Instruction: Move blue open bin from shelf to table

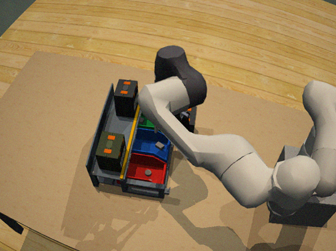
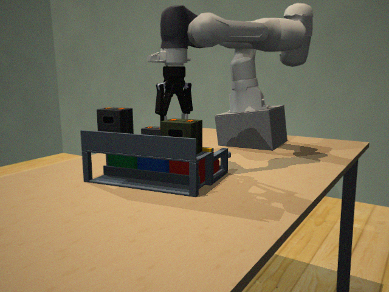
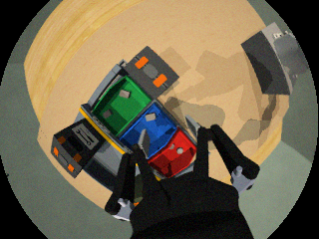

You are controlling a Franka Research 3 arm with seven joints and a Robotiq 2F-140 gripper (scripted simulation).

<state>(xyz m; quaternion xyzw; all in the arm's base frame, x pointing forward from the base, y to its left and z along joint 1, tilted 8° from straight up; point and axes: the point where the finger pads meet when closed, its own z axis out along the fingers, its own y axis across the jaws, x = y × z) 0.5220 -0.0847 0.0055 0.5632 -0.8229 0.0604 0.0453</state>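
Now: hand 80 mm short of the blue open bin and 110 mm above it. Also, from my hand: yellow bar: 130 mm ahead, 10 mm to the left, 40 mm below; red bin: 70 mm ahead, 120 mm to the left, 110 mm below; green bin: 80 mm ahead, 110 mm to the right, 110 mm below.
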